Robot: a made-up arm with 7 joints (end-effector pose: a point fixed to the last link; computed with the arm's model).
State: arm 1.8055 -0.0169 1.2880 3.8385 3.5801 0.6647 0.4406
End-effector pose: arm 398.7 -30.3 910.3 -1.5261 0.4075 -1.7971
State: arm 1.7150 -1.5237 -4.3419 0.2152 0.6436 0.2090 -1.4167
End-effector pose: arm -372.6 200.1 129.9 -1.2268 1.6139 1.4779
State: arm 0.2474 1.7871 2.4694 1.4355 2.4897 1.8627 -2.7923
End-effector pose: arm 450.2 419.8 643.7 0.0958 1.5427 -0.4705
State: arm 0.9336 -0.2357 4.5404 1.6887 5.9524 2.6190 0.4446
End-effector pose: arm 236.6 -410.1 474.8 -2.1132 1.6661 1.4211
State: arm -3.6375 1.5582 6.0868 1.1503 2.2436 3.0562 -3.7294
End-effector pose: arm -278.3 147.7 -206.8 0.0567 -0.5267 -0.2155
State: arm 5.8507 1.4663 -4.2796 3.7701 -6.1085 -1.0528 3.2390
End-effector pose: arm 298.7 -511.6 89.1 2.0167 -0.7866 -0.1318
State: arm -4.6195 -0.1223 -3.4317 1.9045 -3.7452 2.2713 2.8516
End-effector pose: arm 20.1 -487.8 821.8 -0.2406 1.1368 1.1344
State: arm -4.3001 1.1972 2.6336 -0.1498 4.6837 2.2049 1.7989
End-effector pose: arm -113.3 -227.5 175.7 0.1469 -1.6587 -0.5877
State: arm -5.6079 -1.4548 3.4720 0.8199 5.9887 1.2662 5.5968
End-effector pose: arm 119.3 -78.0 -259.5 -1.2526 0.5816 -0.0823
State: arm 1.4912 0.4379 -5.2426 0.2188 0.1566 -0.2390 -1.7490
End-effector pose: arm -331.1 146.9 -44.0 1.1887 -2.4721 -0.0732
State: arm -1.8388 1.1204 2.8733 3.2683 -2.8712 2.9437 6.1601
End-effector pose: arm -180.5 -586.6 307.9 -1.4011 1.6568 0.6657
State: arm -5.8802 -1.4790 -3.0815 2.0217 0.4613 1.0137 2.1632
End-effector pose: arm -564.5 -305.9 -296.2 2.2469 1.3144 0.4622
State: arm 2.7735 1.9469 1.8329 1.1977 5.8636 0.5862 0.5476
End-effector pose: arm -440.6 -524.0 331.9 -0.2299 1.6562 -1.9647
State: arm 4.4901 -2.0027 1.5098 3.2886 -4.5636 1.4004 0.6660
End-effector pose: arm 35.2 709.3 -224.2 2.7208 1.1462 -0.3797
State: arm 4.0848 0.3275 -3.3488 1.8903 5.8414 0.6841 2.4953
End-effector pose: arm 328.9 236.6 956.6 -1.0311 1.2170 -0.3583
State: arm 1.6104 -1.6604 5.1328 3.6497 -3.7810 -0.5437 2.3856
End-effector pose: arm -73.9 -719.9 15.7 1.1107 -2.0425 1.4375
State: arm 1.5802 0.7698 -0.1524 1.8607 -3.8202 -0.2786 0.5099
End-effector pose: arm 164.8 709.3 146.3 -1.6080 1.5807 0.4048
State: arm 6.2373 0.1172 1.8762 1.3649 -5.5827 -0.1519 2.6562
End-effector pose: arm -48.8 644.9 598.4 -1.2337 1.4274 1.5151
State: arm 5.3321 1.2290 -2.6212 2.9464 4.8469 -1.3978 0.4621
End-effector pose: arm 262.9 -602.2 399.8 1.8241 1.6213 -1.3846
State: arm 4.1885 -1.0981 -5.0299 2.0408 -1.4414 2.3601 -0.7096
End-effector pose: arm 469.5 141.4 725.7 0.7948 -1.1226 -0.8508
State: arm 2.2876 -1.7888 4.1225 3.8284 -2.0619 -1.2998 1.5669
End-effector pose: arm 325.4 -502.9 319.7 1.5453 -0.0005 2.6144
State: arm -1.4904 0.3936 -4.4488 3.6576 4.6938 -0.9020 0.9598
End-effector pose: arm -255.5 -168.3 838.3 -0.8661 0.2704 2.3594
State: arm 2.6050 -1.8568 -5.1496 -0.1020 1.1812 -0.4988 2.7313
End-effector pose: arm -194.0 2.0 485.1 -0.9890 0.1818 2.0009
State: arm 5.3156 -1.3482 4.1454 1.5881 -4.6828 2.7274 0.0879
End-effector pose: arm -594.1 87.7 209.5 -0.8014 0.0671 -2.3192
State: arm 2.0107 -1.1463 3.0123 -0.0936 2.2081 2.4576 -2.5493
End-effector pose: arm 79.3 64.3 -46.9 -1.1197 1.7828 -1.6841
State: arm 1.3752 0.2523 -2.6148 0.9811 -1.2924 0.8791 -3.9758
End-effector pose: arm 173.6 -571.9 389.5 0.3699 -1.9963 0.9432
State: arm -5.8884 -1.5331 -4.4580 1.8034 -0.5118 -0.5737 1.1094
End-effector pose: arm -763.0 179.8 52.7 0.3401 -2.0278 -0.6568
